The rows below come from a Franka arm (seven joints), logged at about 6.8 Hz.
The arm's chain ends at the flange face. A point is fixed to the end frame.
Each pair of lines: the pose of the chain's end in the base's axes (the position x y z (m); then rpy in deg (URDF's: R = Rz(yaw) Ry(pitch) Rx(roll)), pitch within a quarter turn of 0, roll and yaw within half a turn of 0), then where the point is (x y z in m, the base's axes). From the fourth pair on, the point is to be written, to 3 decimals.
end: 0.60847 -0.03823 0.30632 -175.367 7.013 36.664
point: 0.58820 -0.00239 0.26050
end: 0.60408 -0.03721 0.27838 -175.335 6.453 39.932
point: 0.58213 -0.00227 0.23264
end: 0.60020 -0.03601 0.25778 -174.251 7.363 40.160
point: 0.57709 -0.00092 0.21273
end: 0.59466 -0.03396 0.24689 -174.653 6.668 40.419
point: 0.572 0.001 0.202
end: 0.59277 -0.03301 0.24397 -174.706 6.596 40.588
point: 0.570 0.002 0.199
